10 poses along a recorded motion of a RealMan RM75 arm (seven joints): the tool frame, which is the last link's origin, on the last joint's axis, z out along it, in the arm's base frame.
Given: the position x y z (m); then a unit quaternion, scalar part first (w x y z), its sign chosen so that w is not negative.
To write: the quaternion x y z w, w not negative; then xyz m. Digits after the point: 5 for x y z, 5 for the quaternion.
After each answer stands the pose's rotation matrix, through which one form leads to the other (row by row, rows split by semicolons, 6 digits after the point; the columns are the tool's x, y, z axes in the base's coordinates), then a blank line. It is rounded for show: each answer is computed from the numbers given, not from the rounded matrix.
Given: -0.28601 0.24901 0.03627 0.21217 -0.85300 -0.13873 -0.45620
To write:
-0.85300 -0.13873 -0.45620 0.21217 -0.28601 0.24901 0.03627
0.545266 0.430262 0.719416; 0.043090 -0.871474 0.488544; 0.837155 -0.235387 -0.493726

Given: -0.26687 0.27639 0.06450 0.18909 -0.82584 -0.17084 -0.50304
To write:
-0.82584 -0.17084 -0.50304 0.18909 -0.26687 0.27639 0.06450
0.435530 0.472412 0.766251; 0.091933 -0.870118 0.484194; 0.895467 -0.140437 -0.422393

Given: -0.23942 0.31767 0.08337 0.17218 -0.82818 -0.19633 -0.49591
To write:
-0.82818 -0.19633 -0.49591 0.17218 -0.23942 0.31767 0.08337
0.431056 0.495965 0.753797; 0.154422 -0.863617 0.479916; 0.889013 -0.090468 -0.448855

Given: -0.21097 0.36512 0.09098 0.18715 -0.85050 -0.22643 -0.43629
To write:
-0.85050 -0.22643 -0.43629 0.18715 -0.21097 0.36512 0.09098
0.516759 0.548464 0.657380; 0.221855 -0.827408 0.515923; 0.826886 -0.120764 -0.549250

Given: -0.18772 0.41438 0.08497 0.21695 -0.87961 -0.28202 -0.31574
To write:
-0.87961 -0.28202 -0.31574 0.21695 -0.18772 0.41438 0.08497
0.641549 0.633130 0.433084; 0.359133 -0.746797 0.559748; 0.677819 -0.203571 -0.706484

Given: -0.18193 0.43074 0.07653 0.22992 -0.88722 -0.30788 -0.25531
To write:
-0.88722 -0.30788 -0.25531 0.22992 -0.18193 0.43074 0.07653
0.680052 0.663719 0.311458; 0.428915 -0.704692 0.565191; 0.594610 -0.250771 -0.763906

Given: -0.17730 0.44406 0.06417 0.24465 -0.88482 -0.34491 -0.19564
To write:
-0.88482 -0.34491 -0.19564 0.24465 -0.17730 0.44406 0.06417
0.685524 0.706095 0.177448; 0.514641 -0.642366 0.567900; 0.514978 -0.297987 -0.803742

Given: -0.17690 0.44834 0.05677 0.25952 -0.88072 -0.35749 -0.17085
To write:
-0.88072 -0.35749 -0.17085 0.25952 -0.17690 0.44834 0.05677
0.686025 0.718370 0.115390; 0.541015 -0.609703 0.579279; 0.486490 -0.334972 -0.806921

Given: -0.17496 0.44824 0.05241 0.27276 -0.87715 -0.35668 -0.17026
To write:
-0.87715 -0.35668 -0.17026 0.27276 -0.17496 0.44824 0.05241
0.687582 0.718605 0.104111; 0.532844 -0.596762 0.599960; 0.493264 -0.357046 -0.793227

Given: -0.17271 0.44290 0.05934 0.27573 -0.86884 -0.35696 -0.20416
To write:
-0.86884 -0.35696 -0.20416 0.27573 -0.17271 0.44290 0.05934
0.661800 0.732860 0.157914; 0.507690 -0.593110 0.624877; 0.551607 -0.333373 -0.764586

